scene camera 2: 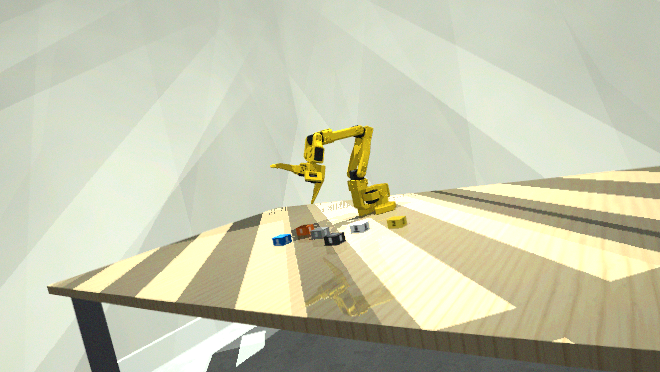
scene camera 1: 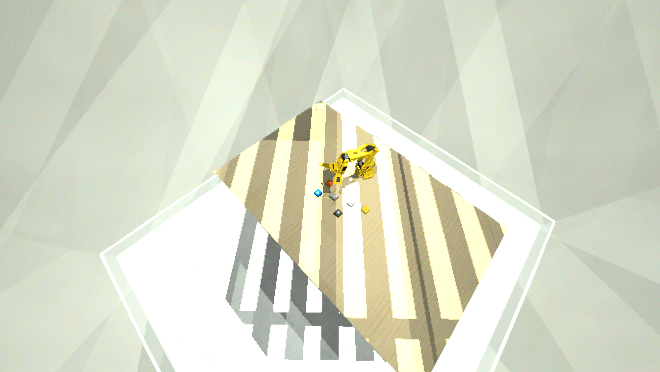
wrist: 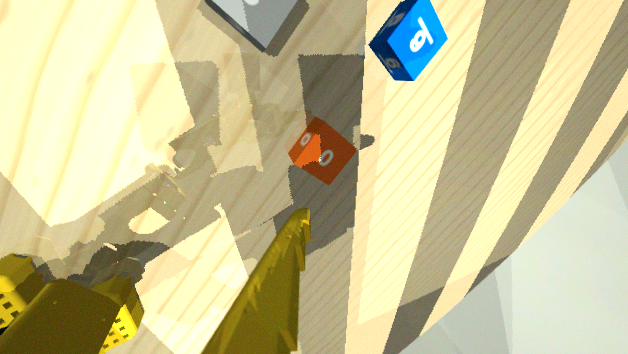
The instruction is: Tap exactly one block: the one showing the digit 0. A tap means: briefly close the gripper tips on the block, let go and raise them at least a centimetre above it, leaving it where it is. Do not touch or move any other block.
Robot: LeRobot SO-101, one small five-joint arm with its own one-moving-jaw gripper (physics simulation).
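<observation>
The orange-red block [scene camera 1: 329,183] [scene camera 2: 304,230] [wrist: 337,150] shows the digit 0 on its top and a side in the wrist view. It sits on the table, mostly in shadow. My gripper [scene camera 1: 330,172] [scene camera 2: 292,184] is fully open and empty, above the table and above the block's height. In the wrist view one notched jaw shows, its tip drawn just below and left of the 0 block with a gap between them; the moving jaw is out of that picture. In scene camera 2 the moving jaw points out to the left and the fixed jaw points down.
A grey block [scene camera 1: 334,197] [scene camera 2: 320,233] [wrist: 270,22] and a blue block [scene camera 1: 318,193] [scene camera 2: 282,240] [wrist: 434,42] are nearest the 0 block. Black [scene camera 1: 338,213] [scene camera 2: 334,239], white [scene camera 1: 350,204] [scene camera 2: 359,227] and yellow [scene camera 1: 365,209] [scene camera 2: 396,222] blocks stand farther off. Striped shadows cross the table.
</observation>
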